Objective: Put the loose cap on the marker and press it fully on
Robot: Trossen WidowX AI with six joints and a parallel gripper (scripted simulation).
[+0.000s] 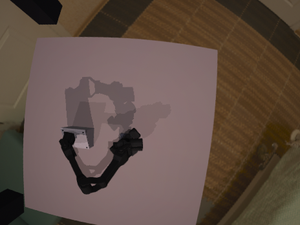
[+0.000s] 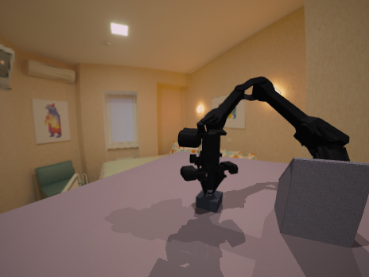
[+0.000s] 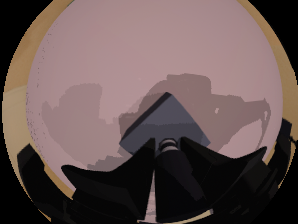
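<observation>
Right now my gripper tip is 5 cm below the dark marker cap.
</observation>
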